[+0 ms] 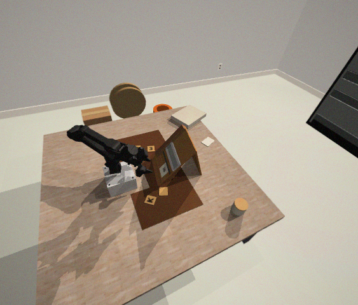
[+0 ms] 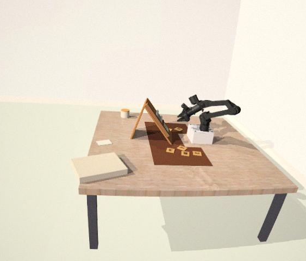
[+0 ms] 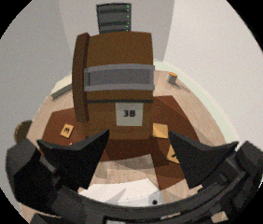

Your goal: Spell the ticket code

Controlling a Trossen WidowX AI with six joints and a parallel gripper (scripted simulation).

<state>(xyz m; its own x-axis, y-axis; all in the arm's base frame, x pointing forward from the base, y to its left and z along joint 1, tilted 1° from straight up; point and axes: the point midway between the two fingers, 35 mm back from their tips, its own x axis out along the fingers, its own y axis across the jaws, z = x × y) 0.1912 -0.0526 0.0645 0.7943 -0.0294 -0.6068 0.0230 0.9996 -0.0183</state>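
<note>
My gripper tip is 3 cm short of the tile marked 3, 29 cm to the right of it and 14 cm above it. Round my gripper tip: dark mat 2 cm behind, 9 cm to the left, 14 cm below; then blank-faced tile 6 cm ahead, 10 cm to the right, 14 cm below; then pale ticket 8 cm ahead, 2 cm to the left, 7 cm below.
</note>
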